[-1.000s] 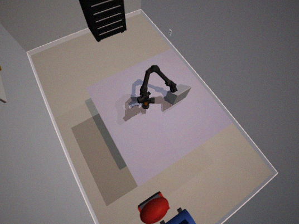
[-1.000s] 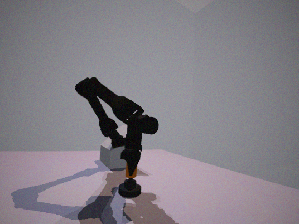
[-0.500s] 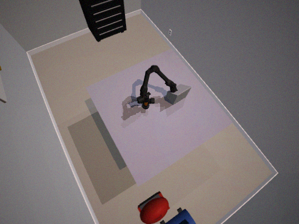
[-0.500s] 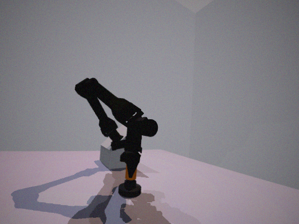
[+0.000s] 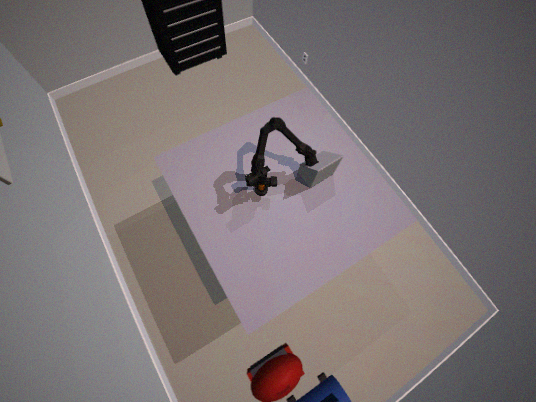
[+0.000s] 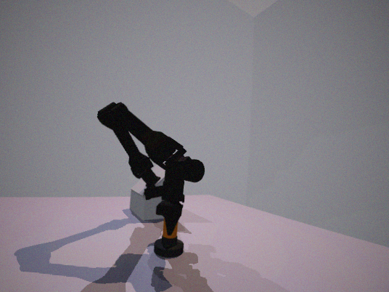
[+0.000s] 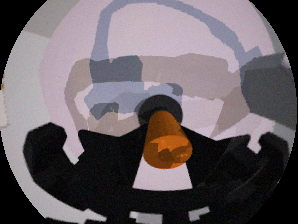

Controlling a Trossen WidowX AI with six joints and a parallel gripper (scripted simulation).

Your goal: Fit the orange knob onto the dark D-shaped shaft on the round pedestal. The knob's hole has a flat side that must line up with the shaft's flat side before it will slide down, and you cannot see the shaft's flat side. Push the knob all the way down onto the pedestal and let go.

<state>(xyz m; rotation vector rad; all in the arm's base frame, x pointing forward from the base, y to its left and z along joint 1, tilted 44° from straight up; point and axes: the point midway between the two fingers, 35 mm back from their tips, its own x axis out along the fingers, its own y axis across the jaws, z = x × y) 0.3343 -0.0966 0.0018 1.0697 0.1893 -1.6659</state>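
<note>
The orange knob lies 20 mm above my gripper tip. Also, from my gripper tip: dark round pedestal: 20 mm below.
</note>
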